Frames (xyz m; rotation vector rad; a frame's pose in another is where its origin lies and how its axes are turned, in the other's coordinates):
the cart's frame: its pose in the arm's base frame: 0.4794 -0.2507 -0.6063 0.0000 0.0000 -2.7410
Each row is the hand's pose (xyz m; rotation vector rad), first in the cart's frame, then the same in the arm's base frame.
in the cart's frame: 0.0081 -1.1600 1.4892 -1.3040 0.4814 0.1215
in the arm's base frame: 0.0196 0.8143 0.8829 0.2722 1.7611 -2.0602
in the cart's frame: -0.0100 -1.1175 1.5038 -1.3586 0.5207 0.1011
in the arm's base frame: 0.0528 0.7822 0.8975 0.3075 1.8389 -2.0240
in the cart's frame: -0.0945 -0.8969 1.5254 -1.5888 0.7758 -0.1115
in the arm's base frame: 0.2167 0.6120 0.9191 0.5814 2.2401 -1.8856
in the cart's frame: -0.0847 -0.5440 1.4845 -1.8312 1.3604 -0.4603
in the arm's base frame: 0.3453 0.2833 0.8782 -1.1306 -2.4100 1.2547
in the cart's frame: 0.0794 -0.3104 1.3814 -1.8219 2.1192 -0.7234
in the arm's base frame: 0.2852 0.0042 0.7751 -1.6306 -2.0993 0.4816
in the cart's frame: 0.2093 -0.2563 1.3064 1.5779 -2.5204 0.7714
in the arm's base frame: 0.1867 -0.0963 0.7001 -1.9069 -1.8112 0.0431
